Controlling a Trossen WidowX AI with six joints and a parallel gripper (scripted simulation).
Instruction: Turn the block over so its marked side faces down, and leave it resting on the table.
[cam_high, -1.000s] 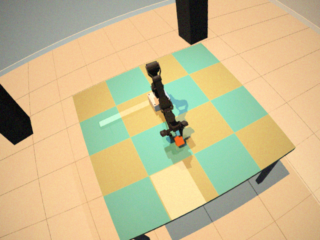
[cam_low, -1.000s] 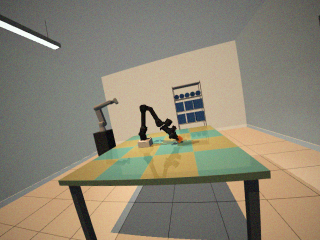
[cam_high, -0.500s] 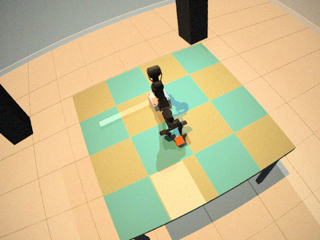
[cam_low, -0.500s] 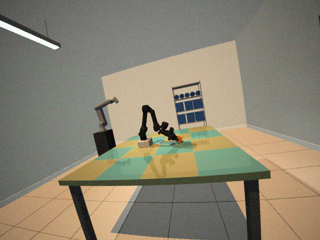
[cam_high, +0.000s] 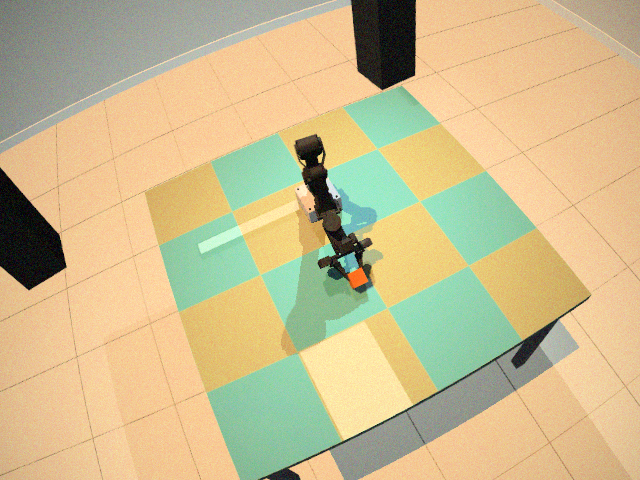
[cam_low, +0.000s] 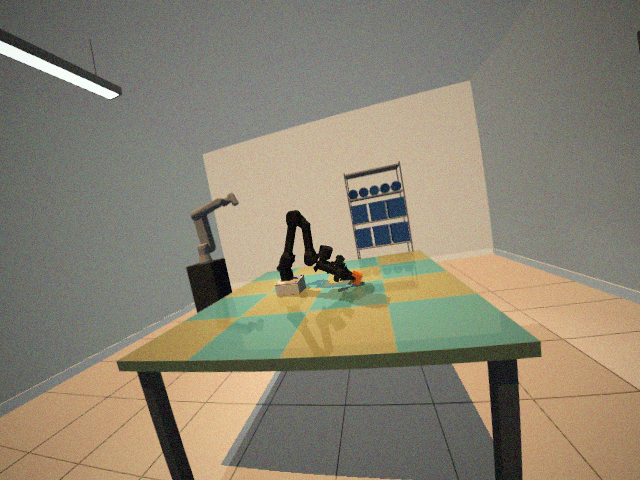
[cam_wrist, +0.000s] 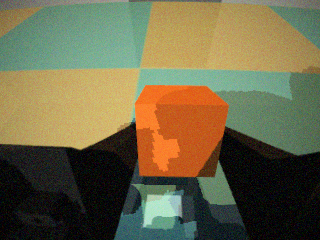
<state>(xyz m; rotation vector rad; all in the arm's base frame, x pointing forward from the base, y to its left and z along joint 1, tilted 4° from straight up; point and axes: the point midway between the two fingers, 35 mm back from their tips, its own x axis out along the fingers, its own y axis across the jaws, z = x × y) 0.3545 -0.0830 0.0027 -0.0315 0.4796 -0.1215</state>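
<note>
Right now the block is 1 cm below my gripper tip.
</note>
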